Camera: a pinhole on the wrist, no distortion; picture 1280 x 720 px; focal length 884.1 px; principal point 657.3 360.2 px. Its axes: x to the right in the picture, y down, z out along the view. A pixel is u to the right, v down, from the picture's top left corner.
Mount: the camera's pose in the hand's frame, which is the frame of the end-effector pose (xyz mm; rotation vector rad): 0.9 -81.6 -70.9 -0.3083 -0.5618 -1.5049
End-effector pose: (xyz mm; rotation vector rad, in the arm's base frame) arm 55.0 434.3 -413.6 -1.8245 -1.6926 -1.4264
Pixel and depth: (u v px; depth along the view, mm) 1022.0 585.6 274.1
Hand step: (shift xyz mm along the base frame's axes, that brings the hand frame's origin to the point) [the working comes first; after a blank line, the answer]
In the camera's frame: 113.1 69.9 274.1

75.7 193.2 -102.7
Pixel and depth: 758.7 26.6 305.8
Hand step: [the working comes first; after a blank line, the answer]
In the camera's frame: 35.1 -115.4 305.8

150.0 29.7 -198.6
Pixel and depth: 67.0 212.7 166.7
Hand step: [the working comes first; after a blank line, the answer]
In the camera's frame: -111.3 -27.8 166.7

97.0 -53.4 -1.8
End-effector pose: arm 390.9 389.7 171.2 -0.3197 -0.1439 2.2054
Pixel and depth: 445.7 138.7 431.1
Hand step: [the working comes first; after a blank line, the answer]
In the camera's frame: -103.2 -108.0 431.1

-134.0 -270.8 192.3
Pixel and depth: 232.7 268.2 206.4
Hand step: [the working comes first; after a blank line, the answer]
In the camera's frame: -99.1 -21.5 206.4

-67.4 -106.0 29.7
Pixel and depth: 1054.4 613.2 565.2
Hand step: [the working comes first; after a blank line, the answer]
In the camera's frame: 253.9 161.7 565.2

-200.7 51.2 524.1
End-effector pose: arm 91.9 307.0 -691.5 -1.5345 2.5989 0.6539
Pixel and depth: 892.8 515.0 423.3
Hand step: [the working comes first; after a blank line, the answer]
In the camera's frame: 112.8 74.1 423.3

-102.2 152.5 -306.3
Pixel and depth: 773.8 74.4 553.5
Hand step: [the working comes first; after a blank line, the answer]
In the camera's frame: 72.9 -178.9 553.5

-48.0 429.9 -254.8
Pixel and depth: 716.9 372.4 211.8
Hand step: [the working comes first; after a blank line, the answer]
In the camera's frame: 14.3 2.9 211.8

-18.6 75.8 -90.4
